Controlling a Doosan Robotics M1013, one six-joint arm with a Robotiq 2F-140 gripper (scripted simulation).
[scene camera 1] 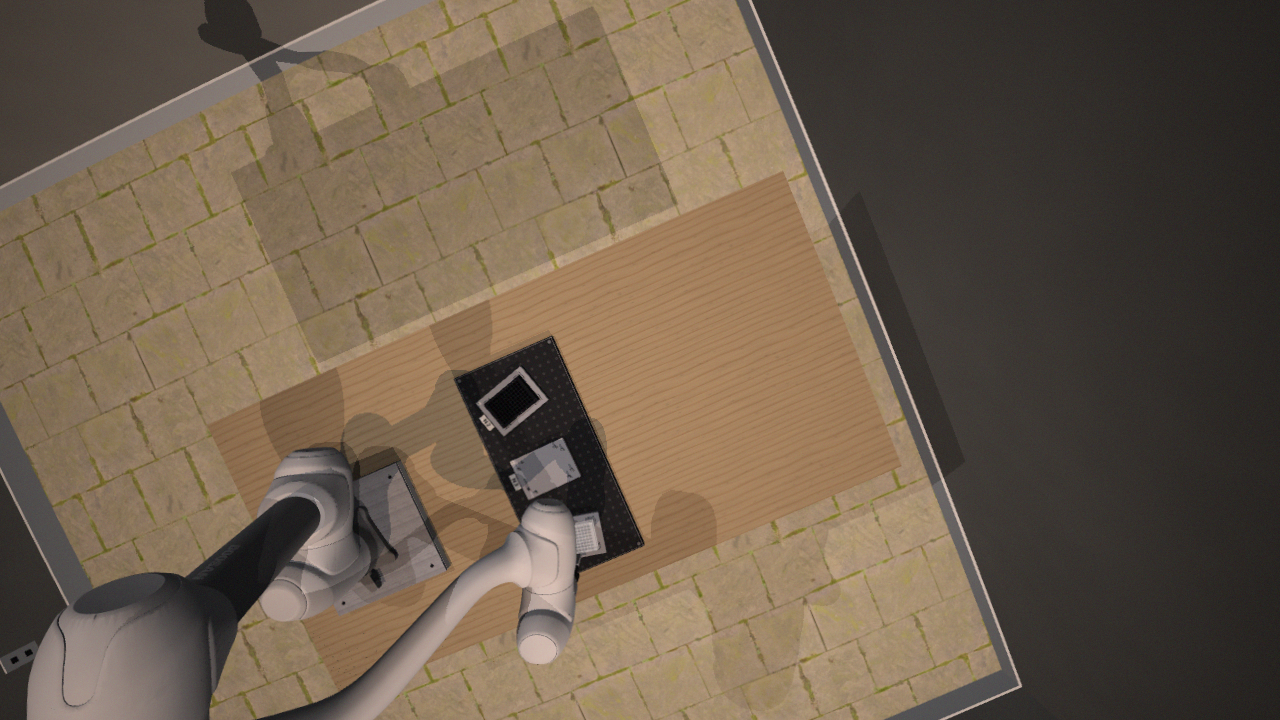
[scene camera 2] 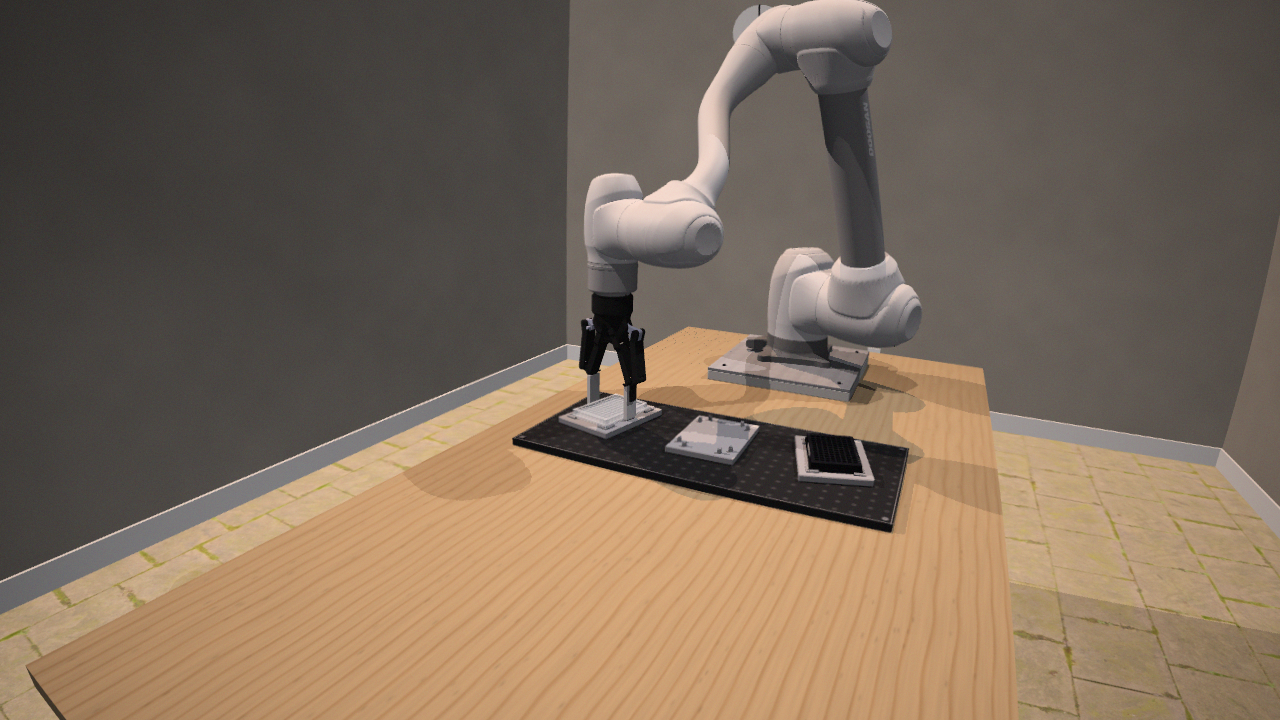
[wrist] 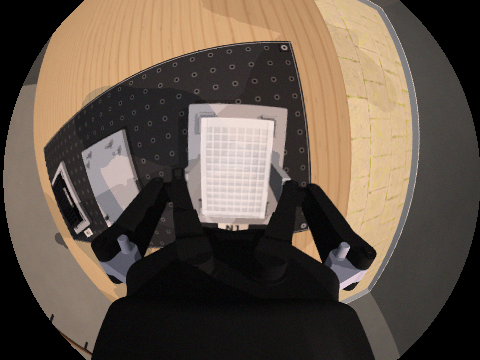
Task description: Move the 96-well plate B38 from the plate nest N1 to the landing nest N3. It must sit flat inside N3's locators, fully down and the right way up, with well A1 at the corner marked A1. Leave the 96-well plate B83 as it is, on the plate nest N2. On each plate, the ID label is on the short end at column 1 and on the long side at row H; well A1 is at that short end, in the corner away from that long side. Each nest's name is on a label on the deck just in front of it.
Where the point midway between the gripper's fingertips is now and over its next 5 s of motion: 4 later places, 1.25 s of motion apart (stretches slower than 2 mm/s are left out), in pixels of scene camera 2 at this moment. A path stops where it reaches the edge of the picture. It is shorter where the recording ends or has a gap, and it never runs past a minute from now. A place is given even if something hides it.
My gripper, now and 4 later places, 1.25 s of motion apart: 611,411; 611,389; 649,395; 716,408; 715,424
